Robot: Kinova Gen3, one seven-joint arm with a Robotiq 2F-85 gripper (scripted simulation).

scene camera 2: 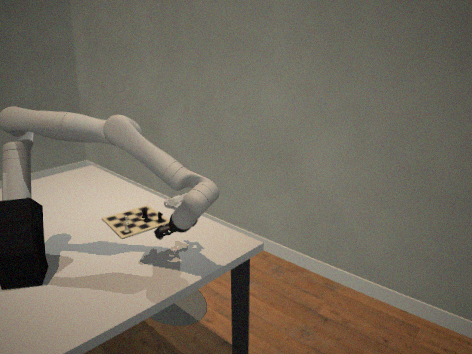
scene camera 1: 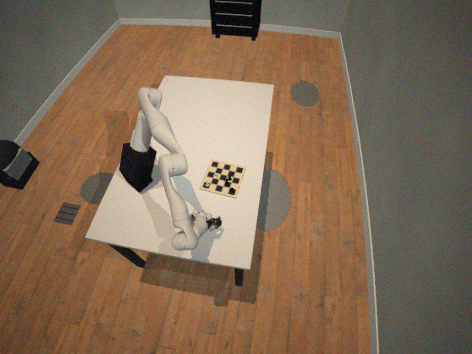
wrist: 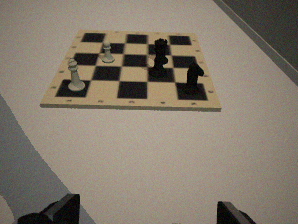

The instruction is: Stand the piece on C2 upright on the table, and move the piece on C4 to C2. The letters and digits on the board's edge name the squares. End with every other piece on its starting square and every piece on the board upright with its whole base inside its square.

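Labels:
A chessboard is visible in scene camera 2 [136, 225], in scene camera 1 and in the wrist view. On the chessboard, [wrist: 126, 84] and [scene camera 1: 218, 186] are the same spot.

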